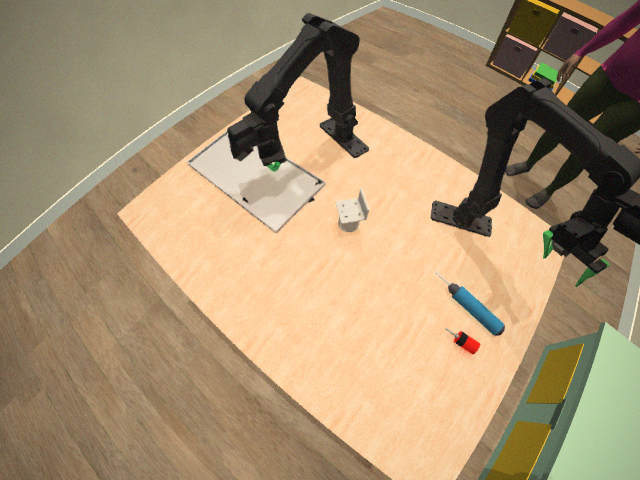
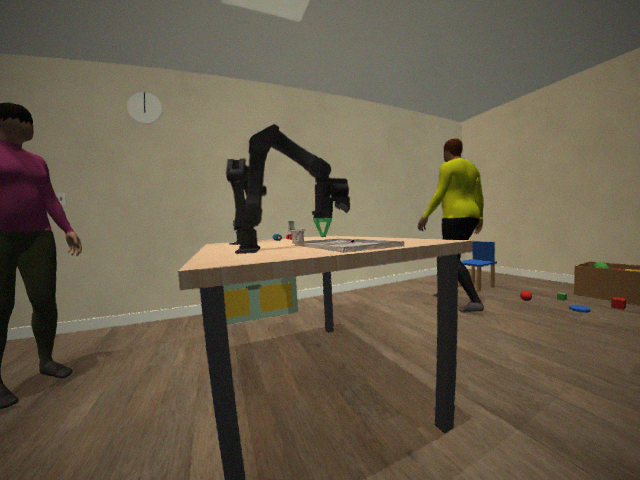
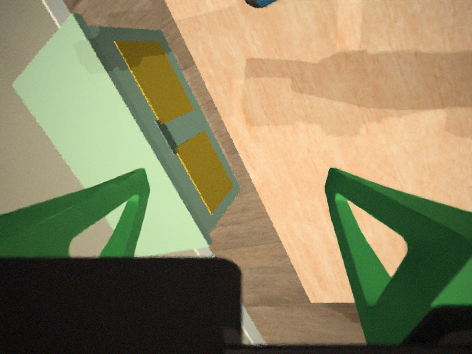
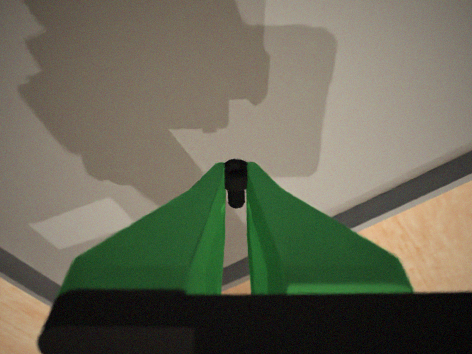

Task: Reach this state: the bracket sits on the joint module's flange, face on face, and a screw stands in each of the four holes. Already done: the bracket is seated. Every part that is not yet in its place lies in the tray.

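Seen in the pictures: left gripper, fingertip midpoint: (image 1: 560, 271) (image 3: 237, 178); right gripper, fingertip midpoint: (image 1: 274, 169) (image 2: 323, 237) (image 4: 235, 177); left arm's base, origin of the base link: (image 1: 461, 219); right arm's base, origin of the base link: (image 1: 343, 137) (image 2: 249, 250).
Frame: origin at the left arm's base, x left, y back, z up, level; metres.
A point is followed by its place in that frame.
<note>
The light grey bracket (image 1: 351, 210) {x -0.329, y -0.123, z 0.065 m} sits on the round joint module (image 1: 348, 226) {x -0.327, y -0.151, z 0.027 m} (image 2: 298, 238) {x -0.353, y -0.105, z 0.024 m}, its upright plate on the right; its four holes show as dark dots with no screw heads visible. My right gripper (image 1: 273, 165) {x -0.590, y -0.028, z 0.033 m} (image 2: 323, 236) {x -0.590, y -0.028, z 0.033 m} (image 4: 235, 177) {x -0.590, y -0.028, z 0.033 m} is shut on a black screw (image 4: 236, 197) {x -0.587, y -0.026, z 0.039 m}, head at the fingertips, over the tray (image 1: 217, 185) {x -0.748, y -0.124, z 0.015 m} (image 4: 410, 188) {x -0.614, y 0.053, z 0.009 m}. Another black screw (image 1: 245, 199) {x -0.641, y -0.144, z 0.012 m} lies near the tray's lower edge; small dark screws (image 1: 318, 181) {x -0.454, y -0.019, z 0.014 m} (image 1: 311, 199) {x -0.455, y -0.084, z 0.008 m} show at its right corner and rim. My left gripper (image 1: 562, 271) {x 0.186, y -0.208, z 0.199 m} (image 3: 237, 178) {x 0.186, y -0.208, z 0.199 m} is open and empty, beyond the table's right edge.
A blue screwdriver (image 1: 478, 310) {x 0.059, y -0.289, z 0.039 m} and a smaller red driver (image 1: 467, 342) {x 0.042, y -0.376, z 0.033 m} lie on the table's right part. A green cabinet (image 1: 602, 403) (image 3: 100, 125) stands beside the table. A person in purple (image 1: 620, 72) (image 2: 25, 186) and one in yellow (image 2: 460, 188) stand in the room.
</note>
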